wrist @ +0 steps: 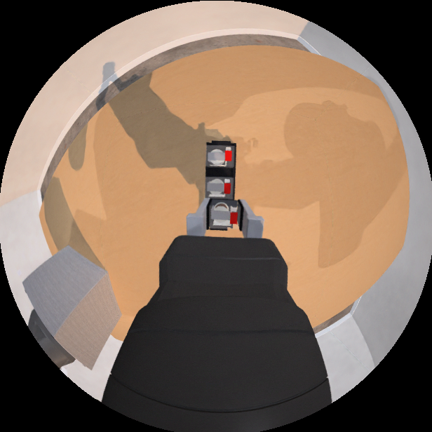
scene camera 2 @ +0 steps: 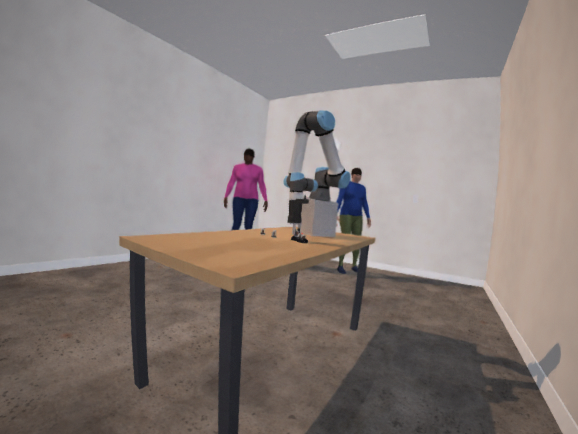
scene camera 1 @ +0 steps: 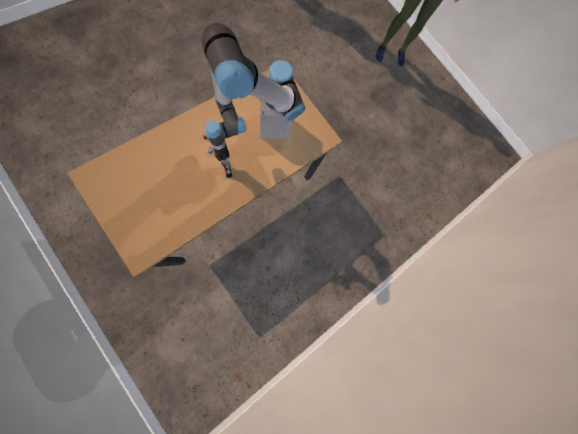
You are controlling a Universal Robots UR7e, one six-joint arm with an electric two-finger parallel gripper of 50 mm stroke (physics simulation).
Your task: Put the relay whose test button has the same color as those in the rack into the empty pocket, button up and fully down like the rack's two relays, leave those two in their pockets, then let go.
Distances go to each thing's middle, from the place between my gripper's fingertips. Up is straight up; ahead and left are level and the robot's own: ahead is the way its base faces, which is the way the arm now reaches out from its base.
Now: the red-button relay [wrist: 223, 213] 1 cm above my hand.
